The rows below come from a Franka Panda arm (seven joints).
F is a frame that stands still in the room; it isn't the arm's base.
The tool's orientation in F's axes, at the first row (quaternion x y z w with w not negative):
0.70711, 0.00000, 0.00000, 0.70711
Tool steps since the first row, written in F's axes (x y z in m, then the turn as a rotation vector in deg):
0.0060, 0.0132, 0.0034, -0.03, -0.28, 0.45
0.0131, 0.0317, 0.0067, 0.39, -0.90, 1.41
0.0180, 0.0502, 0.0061, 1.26, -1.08, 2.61
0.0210, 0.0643, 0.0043, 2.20, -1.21, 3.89
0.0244, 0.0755, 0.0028, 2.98, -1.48, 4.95
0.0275, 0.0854, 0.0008, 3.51, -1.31, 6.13
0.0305, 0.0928, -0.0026, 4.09, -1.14, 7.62
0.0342, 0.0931, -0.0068, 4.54, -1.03, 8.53
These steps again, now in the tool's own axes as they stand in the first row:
0.0060, 0.0034, -0.0132, -0.03, 0.45, 0.28
0.0131, 0.0067, -0.0317, 0.39, 1.41, 0.90
0.0180, 0.0061, -0.0502, 1.26, 2.61, 1.08
0.0210, 0.0043, -0.0643, 2.20, 3.89, 1.21
0.0244, 0.0028, -0.0755, 2.98, 4.95, 1.48
0.0275, 0.0008, -0.0854, 3.51, 6.13, 1.31
0.0305, -0.0026, -0.0928, 4.09, 7.62, 1.14
0.0342, -0.0068, -0.0931, 4.54, 8.53, 1.03

